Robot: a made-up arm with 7 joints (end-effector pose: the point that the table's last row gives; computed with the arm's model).
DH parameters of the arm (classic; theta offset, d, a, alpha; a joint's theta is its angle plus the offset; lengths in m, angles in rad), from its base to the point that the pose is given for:
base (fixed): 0 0.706 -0.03 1.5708
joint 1: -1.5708 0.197 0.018 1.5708
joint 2: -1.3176 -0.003 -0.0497 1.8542
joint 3: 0 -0.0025 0.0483 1.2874
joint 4: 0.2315 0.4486 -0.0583 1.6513
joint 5: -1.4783 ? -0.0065 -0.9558
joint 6: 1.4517 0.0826 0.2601 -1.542
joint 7: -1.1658 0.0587 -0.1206 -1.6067
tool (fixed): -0.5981 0.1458 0 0
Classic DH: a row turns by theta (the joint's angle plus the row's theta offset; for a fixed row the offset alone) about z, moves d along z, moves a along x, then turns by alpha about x.
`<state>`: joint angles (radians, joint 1 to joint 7).
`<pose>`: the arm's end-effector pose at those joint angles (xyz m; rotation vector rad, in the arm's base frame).
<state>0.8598 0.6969 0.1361 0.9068 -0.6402 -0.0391 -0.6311</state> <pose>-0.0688 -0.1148 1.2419 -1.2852 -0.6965 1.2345</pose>
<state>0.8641 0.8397 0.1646 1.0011 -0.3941 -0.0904 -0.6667</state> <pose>-0.0309 -0.0691 1.2589 -1.2333 -0.5872 1.0175</pose>
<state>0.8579 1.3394 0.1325 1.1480 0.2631 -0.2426 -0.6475</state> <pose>0.1030 0.0718 1.2710 -1.2507 -0.2704 0.2728</pose>
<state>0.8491 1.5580 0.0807 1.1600 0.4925 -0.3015 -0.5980</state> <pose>0.1574 0.1257 1.2535 -1.3252 -0.2148 -0.0479</pose>
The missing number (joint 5, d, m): -0.0476
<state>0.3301 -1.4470 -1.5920 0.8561 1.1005 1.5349 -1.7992</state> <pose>0.1572 -0.4057 -0.1642 2.4427 0.3068 1.1841</pose>
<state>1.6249 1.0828 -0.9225 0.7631 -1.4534 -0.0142 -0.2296</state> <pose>-0.4941 0.0030 0.6747 -2.4652 -0.6096 0.0896</pose>
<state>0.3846 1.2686 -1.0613 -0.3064 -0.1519 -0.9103 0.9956</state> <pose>0.0778 0.0390 1.0580 -1.6874 0.0100 0.9182</pose>
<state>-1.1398 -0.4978 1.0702 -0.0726 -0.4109 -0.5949 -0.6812</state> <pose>0.3515 -0.2470 0.7745 0.6670 -0.6595 1.5315</pose>
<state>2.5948 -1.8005 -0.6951 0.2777 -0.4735 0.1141 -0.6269</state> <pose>-0.2437 -0.6593 1.1108 -0.5192 -2.5287 1.5593</pose>
